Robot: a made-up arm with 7 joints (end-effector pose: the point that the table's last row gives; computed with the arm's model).
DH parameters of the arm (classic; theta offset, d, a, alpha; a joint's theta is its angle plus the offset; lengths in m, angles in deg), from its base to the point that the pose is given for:
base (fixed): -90 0.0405 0 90
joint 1: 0 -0.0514 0.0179 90
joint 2: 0 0.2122 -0.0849 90
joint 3: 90 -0.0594 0.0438 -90
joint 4: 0 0.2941 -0.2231 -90
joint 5: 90 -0.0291 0.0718 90
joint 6: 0 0.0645 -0.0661 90
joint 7: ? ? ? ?
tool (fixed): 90 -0.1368 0 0
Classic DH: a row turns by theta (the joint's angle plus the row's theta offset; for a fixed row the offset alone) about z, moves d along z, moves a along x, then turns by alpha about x.
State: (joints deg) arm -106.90 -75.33 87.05 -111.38 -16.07 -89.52 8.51
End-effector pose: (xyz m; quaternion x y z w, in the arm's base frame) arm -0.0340 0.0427 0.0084 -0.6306 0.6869 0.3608 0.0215
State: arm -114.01 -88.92 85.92 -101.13 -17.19 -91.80 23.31
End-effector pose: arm -0.0655 0.0318 0.0278 -0.5789 0.7396 0.1828 0.2906
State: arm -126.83 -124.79 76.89 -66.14 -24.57 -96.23 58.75
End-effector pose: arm -0.1583 0.1506 -0.0984 -0.0029 0.5860 -0.3054 0.7506
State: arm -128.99 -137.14 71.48 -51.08 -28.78 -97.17 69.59
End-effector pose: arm -0.1057 0.2339 -0.1626 0.2499 0.4127 -0.4396 0.7576
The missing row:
joint 7: 0 -0.1091 0.112 90
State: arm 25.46 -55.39 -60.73 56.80 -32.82 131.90 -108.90
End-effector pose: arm -0.0296 0.1223 -0.4831 0.5410 -0.3594 0.7523 0.1104
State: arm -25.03 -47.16 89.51 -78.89 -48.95 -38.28 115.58
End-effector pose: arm -0.3586 -0.1037 0.2034 -0.5882 0.3617 -0.3993 0.6031
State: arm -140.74 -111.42 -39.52 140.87 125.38 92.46 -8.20
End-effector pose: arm -0.0189 0.2166 0.4910 -0.3010 -0.7421 -0.2790 0.5300
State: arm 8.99 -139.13 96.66 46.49 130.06 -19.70 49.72
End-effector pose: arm 0.0881 0.2299 -0.1233 0.0658 -0.1892 -0.9625 0.1830
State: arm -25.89 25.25 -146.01 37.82 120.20 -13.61 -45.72
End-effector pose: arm 0.2053 0.2129 -0.6046 0.4261 -0.4317 -0.3035 0.7348
